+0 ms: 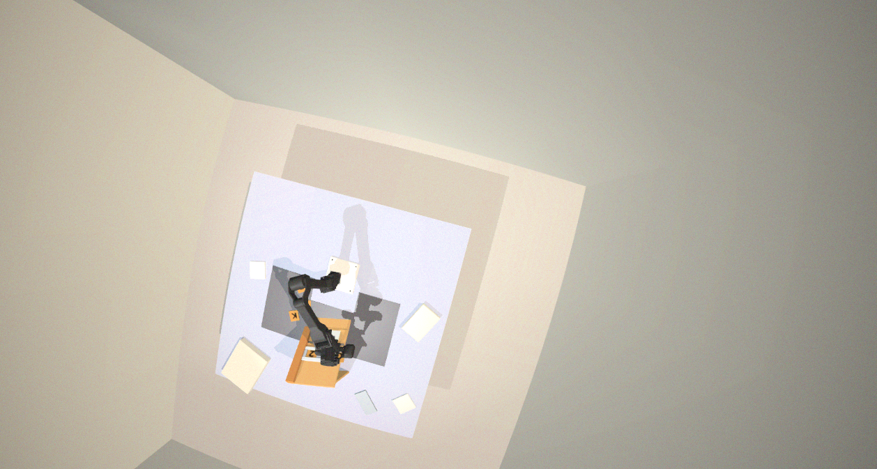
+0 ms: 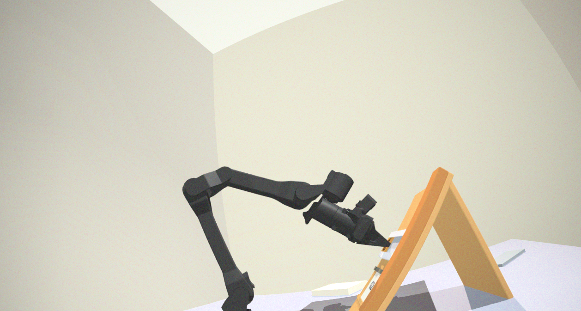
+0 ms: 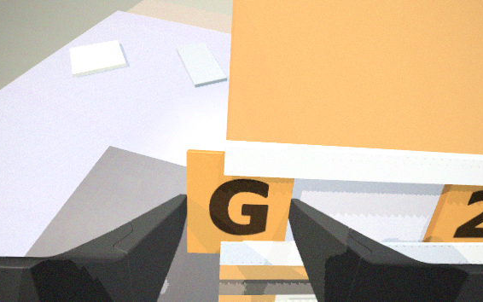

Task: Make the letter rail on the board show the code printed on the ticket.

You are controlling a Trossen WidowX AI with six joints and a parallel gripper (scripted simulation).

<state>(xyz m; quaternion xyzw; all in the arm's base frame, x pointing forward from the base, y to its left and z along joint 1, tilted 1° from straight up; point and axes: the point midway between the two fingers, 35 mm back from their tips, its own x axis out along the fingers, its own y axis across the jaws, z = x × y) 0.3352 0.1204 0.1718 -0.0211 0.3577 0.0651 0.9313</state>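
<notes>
The white ticket lies 80 mm to the right of my gripper tip, 80 mm below it and 50 mm behind it. From my gripper tip the other things lie so: grey slab: 360 mm ahead, 160 mm below, 130 mm to the left; then grey mat: 160 mm below, 160 mm behind, 140 mm to the right.
</notes>
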